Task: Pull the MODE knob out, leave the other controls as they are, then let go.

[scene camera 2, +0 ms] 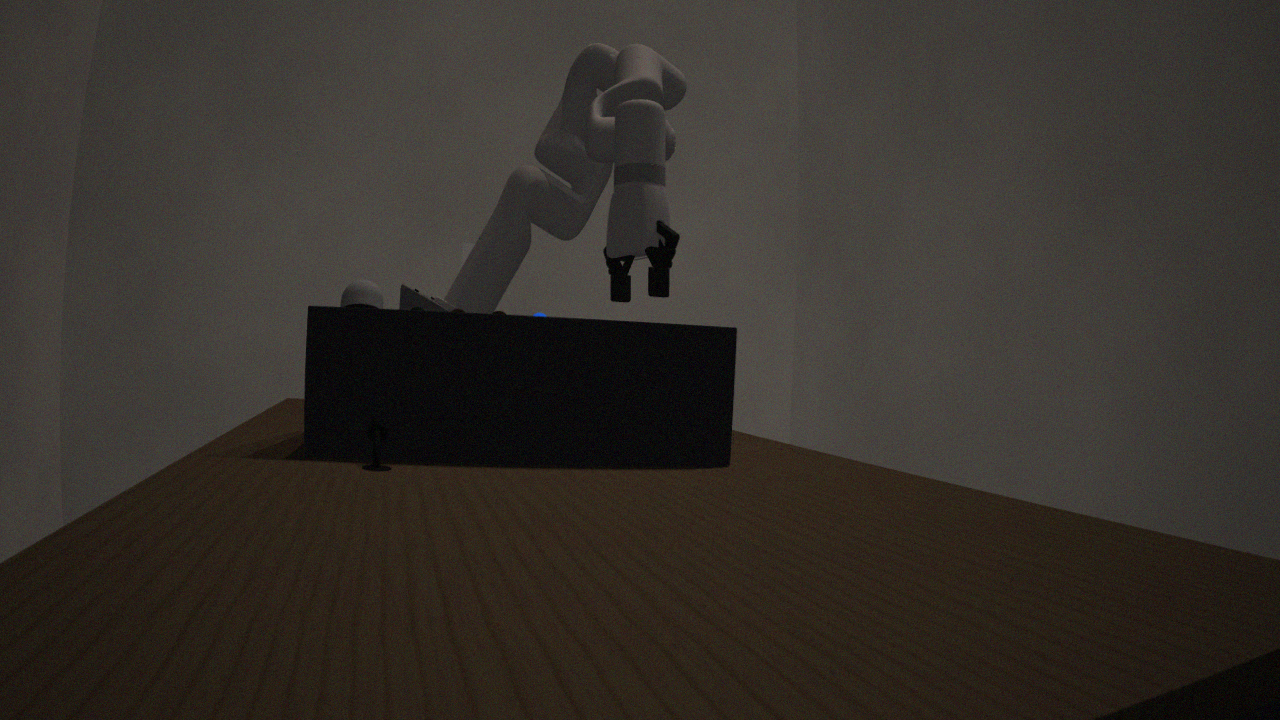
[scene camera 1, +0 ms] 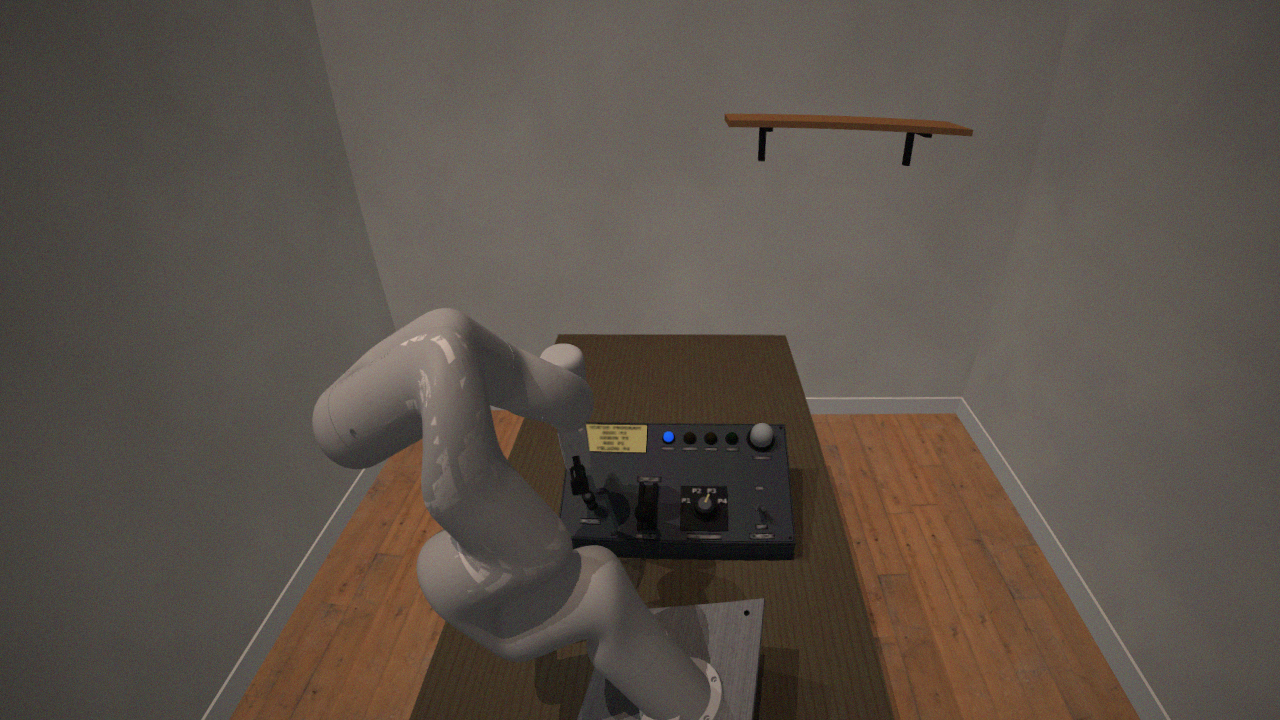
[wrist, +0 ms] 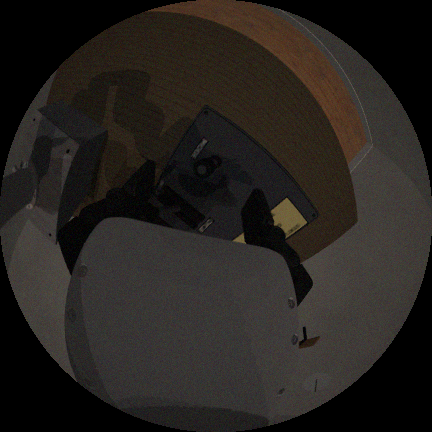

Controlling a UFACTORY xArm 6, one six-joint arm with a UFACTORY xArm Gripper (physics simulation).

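Frame: origin at the arm's base, x ahead, y left, z up, level; centimetres.
Where they show: gripper, between the fingertips: [scene camera 2: 639, 299] [scene camera 1: 577, 476] [wrist: 201, 186]; arm's base, origin of its link: [scene camera 1: 682, 700].
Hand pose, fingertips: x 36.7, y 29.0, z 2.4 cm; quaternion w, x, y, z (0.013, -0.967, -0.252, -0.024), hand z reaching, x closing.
Things, the pixels of their top centre, and the offset from my fingertips. "*": a spot on its surface instead.
- small black knob, centre of its top: [wrist: 208, 175] [scene camera 1: 588, 490] dy -1.1, dx +1.9, dz -5.8 cm
- black lever, centre of its top: [wrist: 141, 221] [scene camera 1: 644, 505] dy -13.8, dx -0.9, dz -4.1 cm
- rotary selector, centre of its top: [scene camera 1: 704, 498] dy -24.5, dx +7.1, dz -7.9 cm
- yellow note, a spot on its surface: [wrist: 290, 218] * dy +4.1, dx +17.9, dz -5.3 cm
- lit blue lamp, a spot on its surface: [scene camera 2: 538, 315] [scene camera 1: 669, 431] * dy -13.8, dx +21.5, dz -3.8 cm
- pale dome, a spot on its surface: [scene camera 2: 361, 293] * dy -33.9, dx +26.6, dz -2.3 cm
The control panel [scene camera 1: 617, 471] [scene camera 2: 519, 394] [wrist: 239, 149] is a dark box on the table. A small black knob [scene camera 1: 588, 500] [wrist: 203, 168] stands at its left end; the label beside it is too small to read, so I cannot confirm MODE. My gripper [scene camera 2: 640, 298] [wrist: 201, 186] is open and empty, above the panel's left part. In the wrist view the knob shows between the open fingers, and in scene camera 2 the fingertips hang clear above the panel's top edge. In scene camera 1 the arm hides part of the panel's left edge.
Beside the knob are a black lever [scene camera 1: 647, 505], a rotary selector [scene camera 1: 705, 505] marked P1 to P4 and a small toggle [scene camera 1: 762, 514]. Behind them are a yellow note [scene camera 1: 616, 437] [wrist: 290, 218], a lit blue lamp [scene camera 1: 667, 437] [scene camera 2: 538, 315], several dark lamps and a pale dome [scene camera 1: 760, 436] [scene camera 2: 361, 293].
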